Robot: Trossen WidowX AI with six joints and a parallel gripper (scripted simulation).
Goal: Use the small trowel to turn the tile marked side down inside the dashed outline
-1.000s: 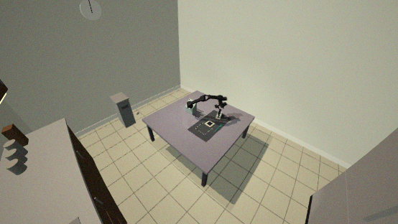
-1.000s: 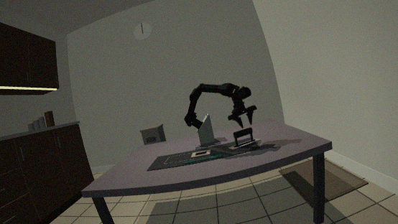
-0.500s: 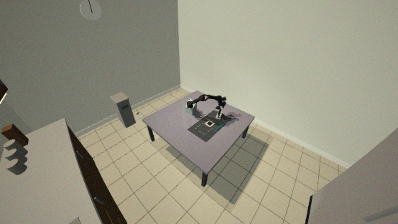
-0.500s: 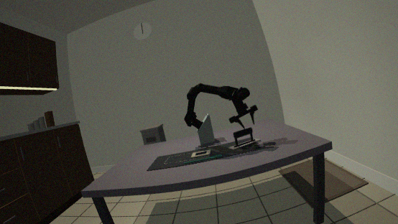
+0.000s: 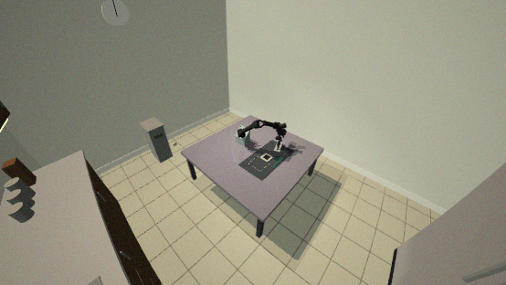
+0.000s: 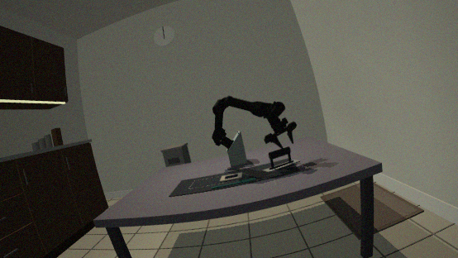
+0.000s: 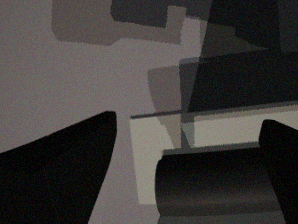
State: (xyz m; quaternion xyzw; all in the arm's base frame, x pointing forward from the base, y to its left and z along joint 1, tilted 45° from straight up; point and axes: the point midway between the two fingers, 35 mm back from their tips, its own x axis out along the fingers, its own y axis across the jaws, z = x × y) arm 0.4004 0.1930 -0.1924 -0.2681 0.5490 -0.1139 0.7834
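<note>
Now: the tile 20 mm behind my gripper tip, 320 mm to the right of it and 90 mm below it. From my gripper tip the other things lie so: green trowel: 130 mm ahead, 290 mm to the right, 90 mm below; dark mat: 10 mm behind, 310 mm to the right, 120 mm below.
</note>
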